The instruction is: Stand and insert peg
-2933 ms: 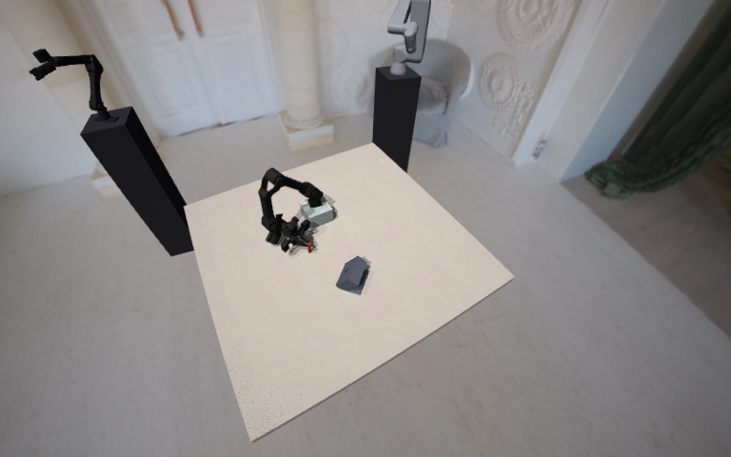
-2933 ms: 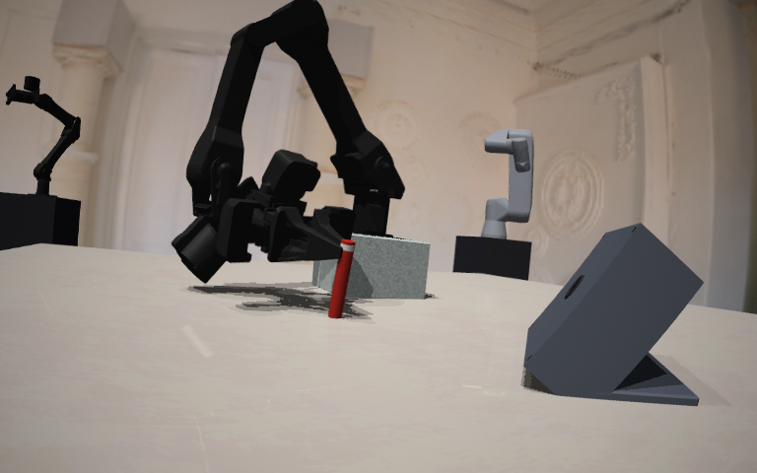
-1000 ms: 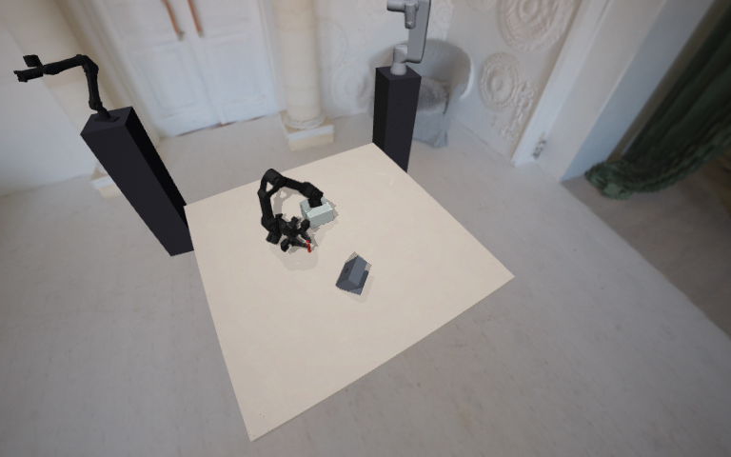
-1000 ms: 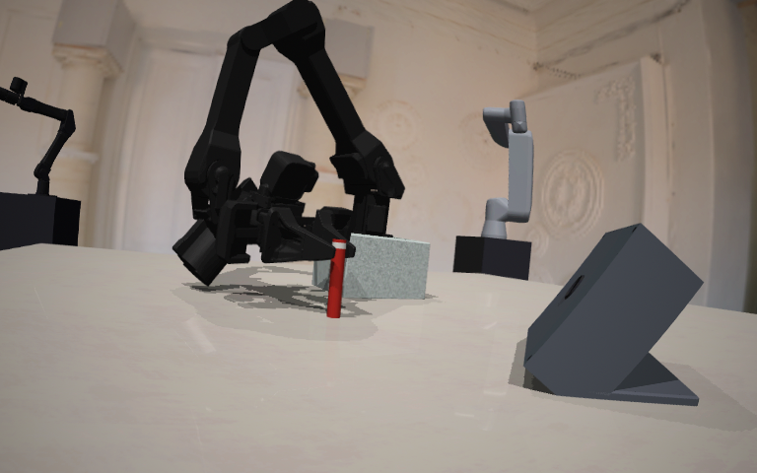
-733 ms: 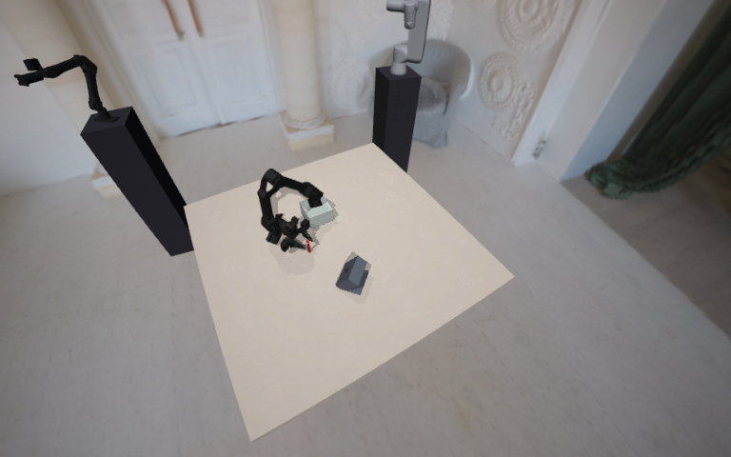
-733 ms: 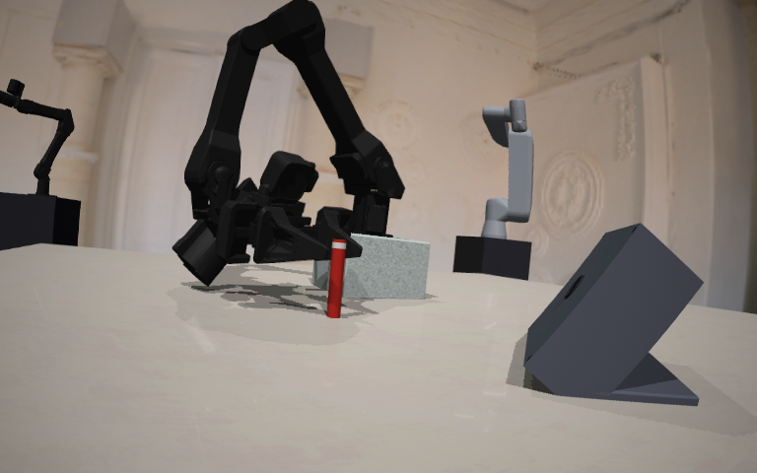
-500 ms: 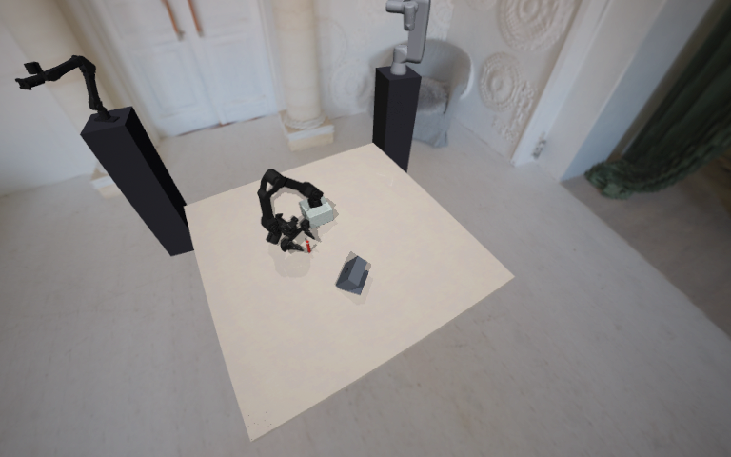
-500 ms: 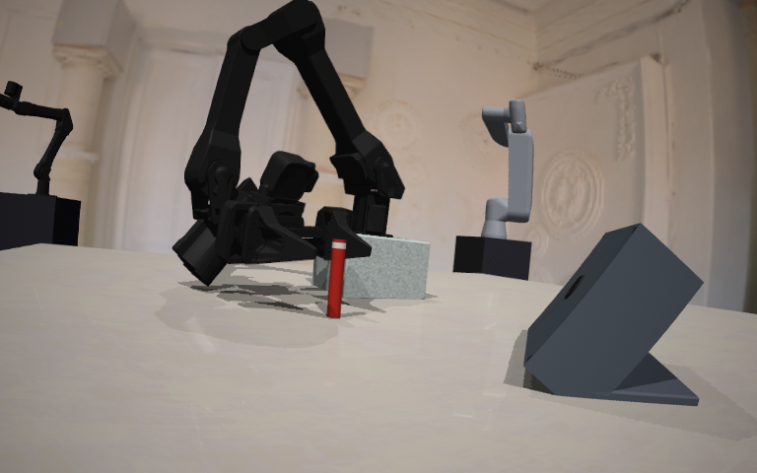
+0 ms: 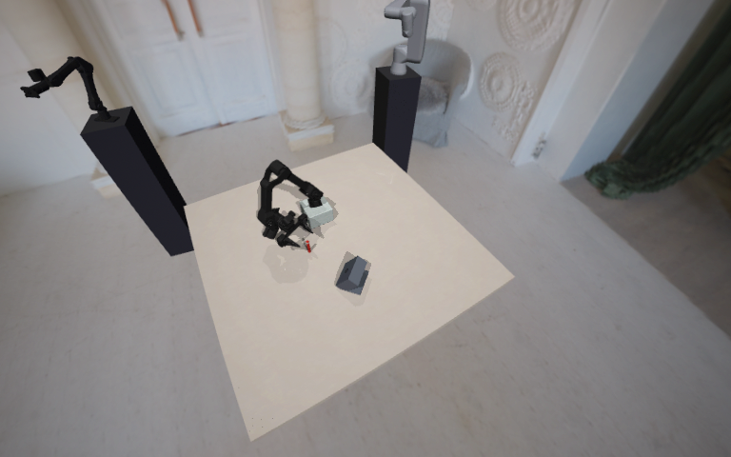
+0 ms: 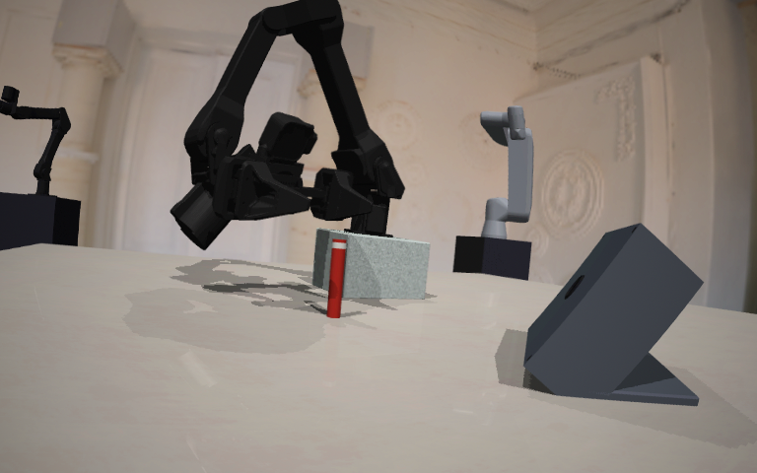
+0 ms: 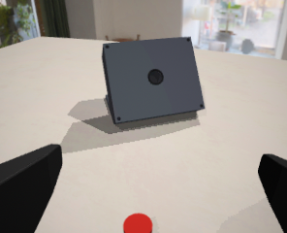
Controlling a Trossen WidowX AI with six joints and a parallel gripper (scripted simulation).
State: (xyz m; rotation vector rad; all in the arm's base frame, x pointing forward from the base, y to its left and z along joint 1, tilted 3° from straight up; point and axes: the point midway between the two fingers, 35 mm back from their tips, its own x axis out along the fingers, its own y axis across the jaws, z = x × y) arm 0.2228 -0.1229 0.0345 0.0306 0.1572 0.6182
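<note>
The red peg is 2 cm behind my gripper tip and 6 cm below it. Also, from my gripper tip: dark sloped panel 21 cm ahead, 15 cm to the left, 7 cm below; then panel foot 22 cm ahead, 16 cm to the left, 11 cm below.
</note>
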